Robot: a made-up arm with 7 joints. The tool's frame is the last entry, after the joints. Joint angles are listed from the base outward.
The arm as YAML. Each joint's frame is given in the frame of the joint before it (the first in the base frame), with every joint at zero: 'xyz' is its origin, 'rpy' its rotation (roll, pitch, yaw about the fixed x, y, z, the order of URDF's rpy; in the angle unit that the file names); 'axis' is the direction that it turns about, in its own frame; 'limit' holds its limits. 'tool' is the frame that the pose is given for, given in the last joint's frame.
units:
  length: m
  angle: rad
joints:
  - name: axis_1
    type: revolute
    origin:
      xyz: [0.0, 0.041, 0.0]
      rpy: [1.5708, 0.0, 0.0]
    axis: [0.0, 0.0, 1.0]
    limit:
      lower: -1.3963
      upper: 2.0
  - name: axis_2
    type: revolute
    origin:
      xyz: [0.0, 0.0, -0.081]
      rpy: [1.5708, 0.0, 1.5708]
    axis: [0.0, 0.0, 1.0]
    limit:
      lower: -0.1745
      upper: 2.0
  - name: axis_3
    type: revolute
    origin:
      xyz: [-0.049, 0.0, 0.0]
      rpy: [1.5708, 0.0, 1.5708]
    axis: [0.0, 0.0, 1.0]
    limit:
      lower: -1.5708
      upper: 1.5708
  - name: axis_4
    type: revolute
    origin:
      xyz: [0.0, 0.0, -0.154]
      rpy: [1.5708, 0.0, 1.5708]
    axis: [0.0, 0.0, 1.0]
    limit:
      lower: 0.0
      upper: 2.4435
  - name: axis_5
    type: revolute
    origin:
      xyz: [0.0, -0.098, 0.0]
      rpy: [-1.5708, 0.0, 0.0]
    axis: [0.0, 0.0, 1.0]
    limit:
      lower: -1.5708
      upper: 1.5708
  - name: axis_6
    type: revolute
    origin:
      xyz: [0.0, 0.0, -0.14]
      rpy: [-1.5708, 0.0, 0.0]
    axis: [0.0, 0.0, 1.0]
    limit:
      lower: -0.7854
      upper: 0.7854
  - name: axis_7
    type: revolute
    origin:
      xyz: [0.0, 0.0, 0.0]
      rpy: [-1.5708, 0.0, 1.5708]
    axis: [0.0, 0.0, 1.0]
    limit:
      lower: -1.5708
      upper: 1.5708
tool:
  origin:
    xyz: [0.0, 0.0, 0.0]
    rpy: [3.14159, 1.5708, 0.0]
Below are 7 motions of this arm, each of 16 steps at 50 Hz.
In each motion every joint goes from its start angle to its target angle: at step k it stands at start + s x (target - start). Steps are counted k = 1, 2, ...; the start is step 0. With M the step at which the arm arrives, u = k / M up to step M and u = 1 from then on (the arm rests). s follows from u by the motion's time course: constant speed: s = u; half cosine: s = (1 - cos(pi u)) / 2; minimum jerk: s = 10 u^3 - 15 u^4 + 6 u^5.
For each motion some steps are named. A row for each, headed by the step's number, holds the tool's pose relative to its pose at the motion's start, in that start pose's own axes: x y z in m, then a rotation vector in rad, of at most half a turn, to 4 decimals.
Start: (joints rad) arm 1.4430 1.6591 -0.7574 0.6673 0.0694 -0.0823 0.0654
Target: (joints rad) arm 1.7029 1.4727 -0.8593 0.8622 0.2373 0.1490 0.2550
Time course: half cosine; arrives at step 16
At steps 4, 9, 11, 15, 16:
4: 0.0130 -0.0055 -0.0033 -0.0301 -0.0156 0.0553
9: 0.0569 -0.0161 -0.0103 -0.1313 -0.0800 0.2172
11: 0.0756 -0.0176 -0.0117 -0.1751 -0.1126 0.2773
15: 0.0983 -0.0175 -0.0119 -0.2291 -0.1560 0.3438
16: 0.0993 -0.0175 -0.0119 -0.2316 -0.1581 0.3467

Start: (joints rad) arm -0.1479 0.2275 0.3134 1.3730 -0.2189 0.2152 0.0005
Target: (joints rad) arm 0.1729 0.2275 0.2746 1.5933 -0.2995 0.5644 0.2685
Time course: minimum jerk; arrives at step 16
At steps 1, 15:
1: 0.0003 0.0000 -0.0001 -0.0003 -0.0003 0.0001
15: 0.1389 0.0248 0.0043 -0.1279 -0.1547 0.0529

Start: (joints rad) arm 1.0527 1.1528 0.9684 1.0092 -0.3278 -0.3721 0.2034
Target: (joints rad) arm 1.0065 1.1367 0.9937 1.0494 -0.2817 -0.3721 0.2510
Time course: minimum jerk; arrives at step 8
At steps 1, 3, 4, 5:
1: 0.0000 0.0000 0.0000 -0.0007 -0.0004 0.0004
3: 0.0008 -0.0004 0.0008 -0.0113 -0.0069 0.0074
4: 0.0015 -0.0007 0.0015 -0.0205 -0.0126 0.0133
5: 0.0022 -0.0010 0.0022 -0.0298 -0.0183 0.0192

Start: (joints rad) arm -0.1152 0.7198 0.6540 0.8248 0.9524 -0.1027 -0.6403
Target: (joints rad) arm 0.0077 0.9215 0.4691 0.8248 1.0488 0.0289 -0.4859
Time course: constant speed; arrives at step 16
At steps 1, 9, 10, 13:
1: 0.0035 -0.0037 0.0001 -0.0200 -0.0002 -0.0026
9: 0.0322 -0.0309 0.0019 -0.1737 -0.0043 -0.0284
10: 0.0359 -0.0340 0.0023 -0.1920 -0.0052 -0.0323
13: 0.0471 -0.0428 0.0036 -0.2458 -0.0080 -0.0446

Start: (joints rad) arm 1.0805 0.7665 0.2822 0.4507 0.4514 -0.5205 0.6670
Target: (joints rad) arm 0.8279 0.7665 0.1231 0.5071 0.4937 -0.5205 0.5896
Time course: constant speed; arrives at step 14
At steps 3, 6, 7, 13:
3: -0.0094 -0.0034 0.0094 -0.0208 0.0550 -0.0174
6: -0.0187 -0.0068 0.0195 -0.0423 0.1098 -0.0338
7: -0.0217 -0.0080 0.0230 -0.0497 0.1281 -0.0391
13: -0.0392 -0.0150 0.0454 -0.0950 0.2375 -0.0681

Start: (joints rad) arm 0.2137 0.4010 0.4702 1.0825 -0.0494 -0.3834 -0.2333
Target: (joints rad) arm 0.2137 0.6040 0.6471 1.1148 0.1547 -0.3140 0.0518
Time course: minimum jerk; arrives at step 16
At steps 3, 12, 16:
3: 0.0013 0.0042 -0.0024 -0.0004 -0.0018 0.0018
12: 0.0326 0.0768 -0.0384 -0.0219 -0.0664 0.0448
16: 0.0376 0.0854 -0.0420 -0.0267 -0.0786 0.0510

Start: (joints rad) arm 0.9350 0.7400 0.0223 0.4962 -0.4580 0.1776 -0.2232
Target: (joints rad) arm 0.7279 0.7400 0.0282 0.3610 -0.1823 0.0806 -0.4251
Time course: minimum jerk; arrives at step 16
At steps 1, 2, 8, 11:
1: -0.0002 -0.0001 0.0000 0.0000 0.0004 0.0002
2: -0.0013 -0.0009 0.0002 -0.0001 0.0026 0.0014
8: -0.0419 -0.0240 0.0086 0.0094 0.0885 0.0412
11: -0.0697 -0.0365 0.0166 0.0281 0.1540 0.0628

